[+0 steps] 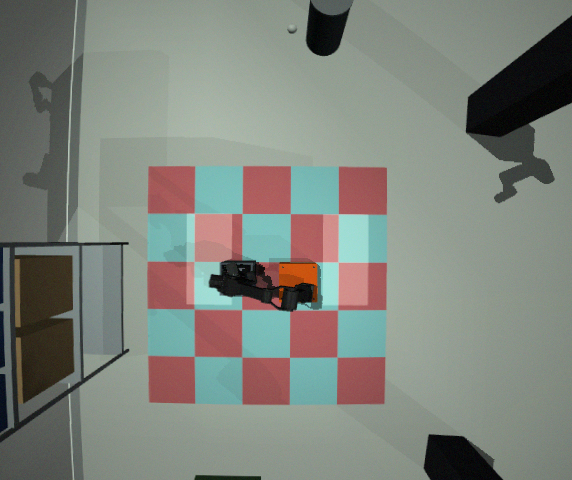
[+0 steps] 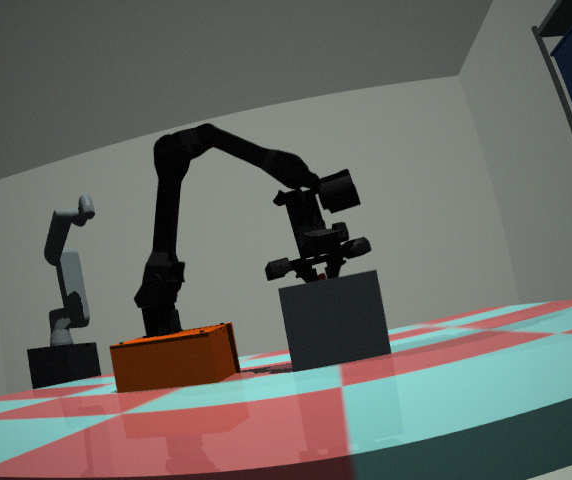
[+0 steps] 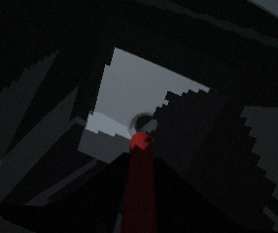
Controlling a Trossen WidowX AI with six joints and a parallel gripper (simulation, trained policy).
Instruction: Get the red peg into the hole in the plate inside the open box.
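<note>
The red peg lies 20 mm above my gripper tip. Also, from my gripper tip: grey plate 50 mm below, 10 mm to the right.
</note>
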